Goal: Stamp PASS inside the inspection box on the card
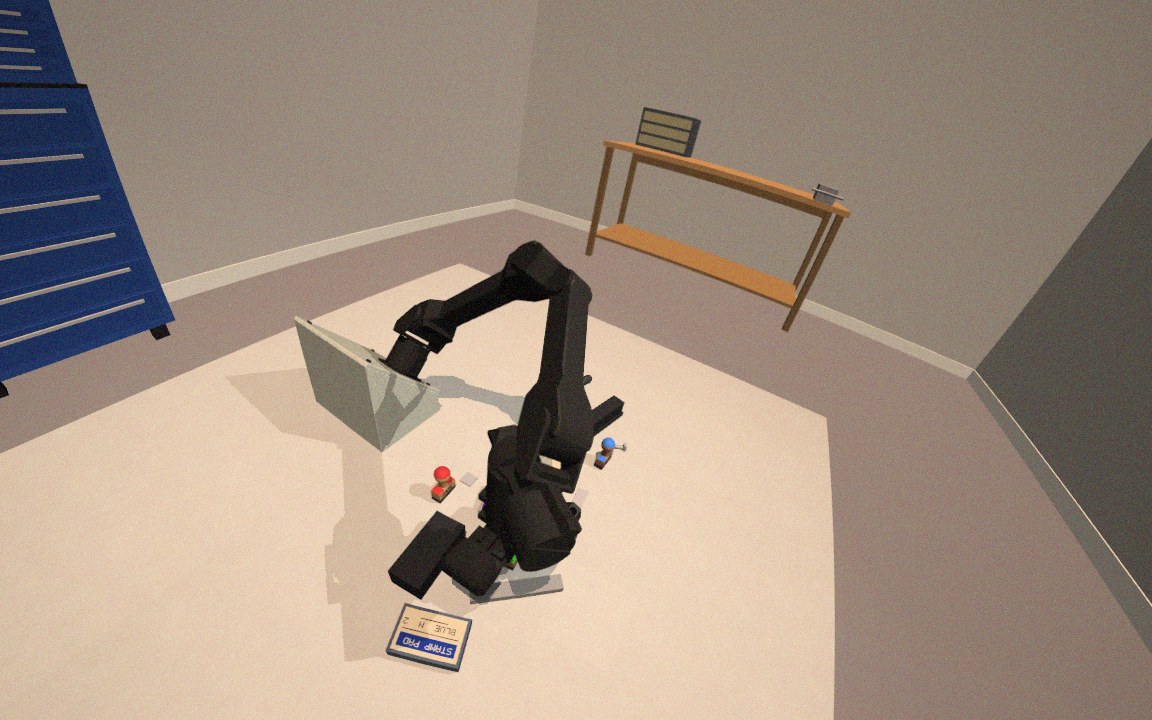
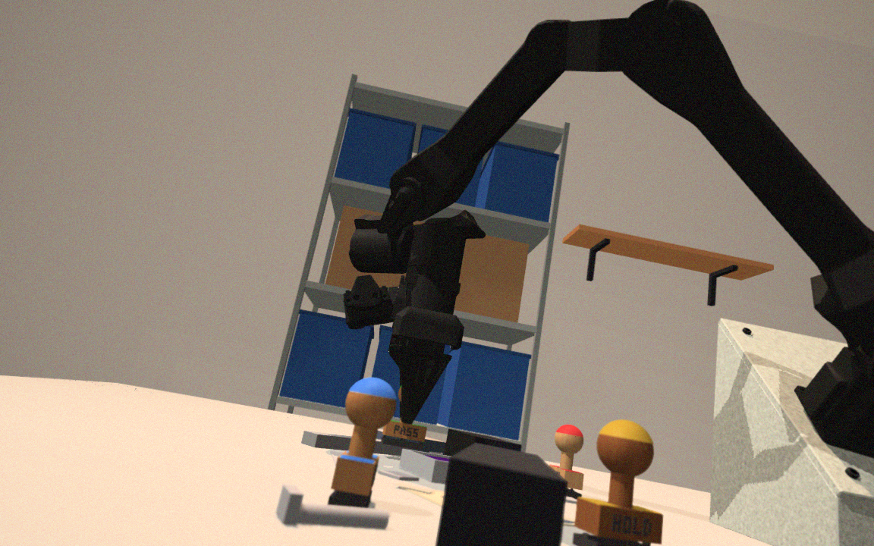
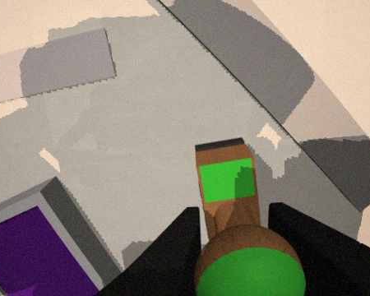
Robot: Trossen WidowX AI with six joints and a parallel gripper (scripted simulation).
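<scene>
Right now my gripper tip is 4 cm short of the long grey bar, 3 cm above it and 2 cm to the left of it. Round my gripper tip: red-topped stamp 16 cm behind, 2 cm to the left, 2 cm below; stamp-pad packet 14 cm to the right, 2 cm below; purple ink pad 8 cm to the left, 6 cm behind, 3 cm below.
</scene>
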